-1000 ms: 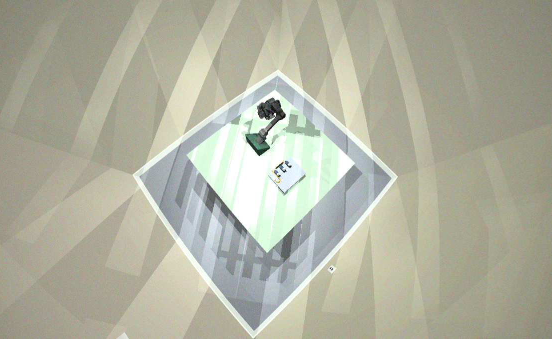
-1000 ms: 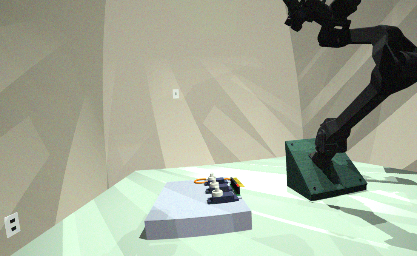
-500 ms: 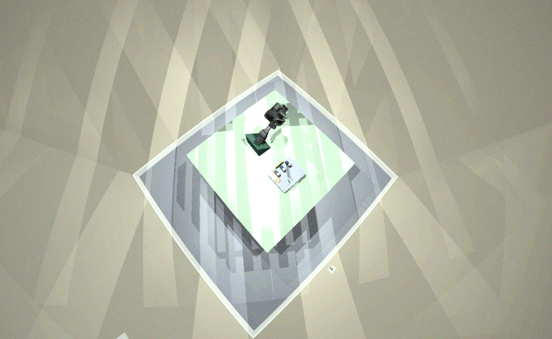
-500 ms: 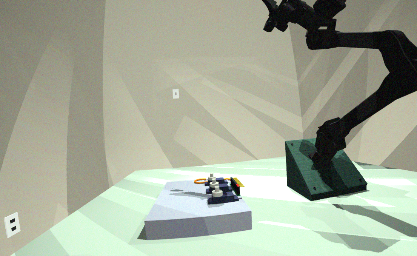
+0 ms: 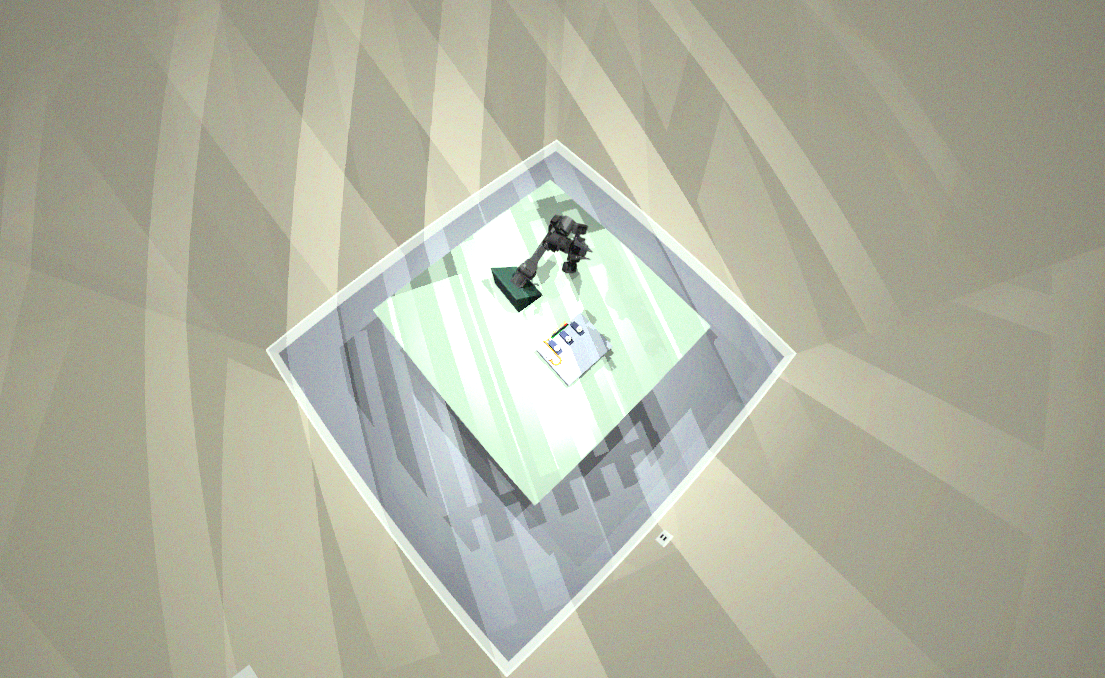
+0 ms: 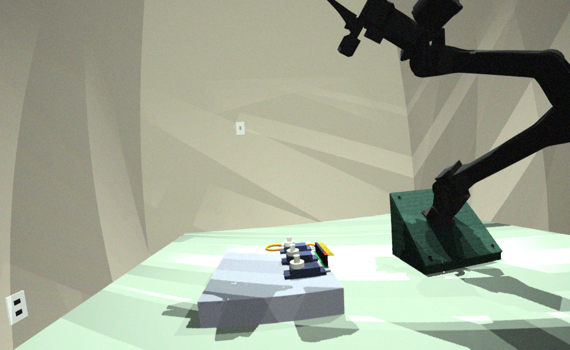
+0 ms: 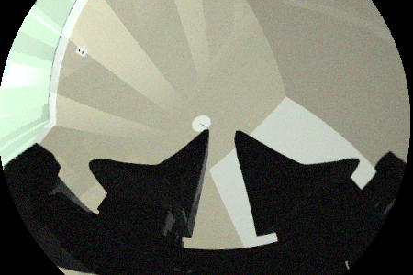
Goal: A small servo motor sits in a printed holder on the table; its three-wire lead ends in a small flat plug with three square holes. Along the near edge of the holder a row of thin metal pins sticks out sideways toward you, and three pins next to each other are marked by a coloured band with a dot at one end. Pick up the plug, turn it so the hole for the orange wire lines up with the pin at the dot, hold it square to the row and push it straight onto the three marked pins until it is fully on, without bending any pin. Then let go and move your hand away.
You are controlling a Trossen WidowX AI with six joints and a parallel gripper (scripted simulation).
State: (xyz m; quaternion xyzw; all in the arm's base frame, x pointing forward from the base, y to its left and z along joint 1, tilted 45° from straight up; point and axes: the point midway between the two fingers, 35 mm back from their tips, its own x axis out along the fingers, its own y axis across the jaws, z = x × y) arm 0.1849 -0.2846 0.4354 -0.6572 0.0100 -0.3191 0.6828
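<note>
Right now my gripper tip is 2 cm short of the red band, 10 cm to the left of it and 52 cm above it. Also, from my gripper tip: black pin strip: 1 cm ahead, 14 cm to the right, 53 cm below; grey holder: 17 cm ahead, 16 cm to the right, 57 cm below.
</note>
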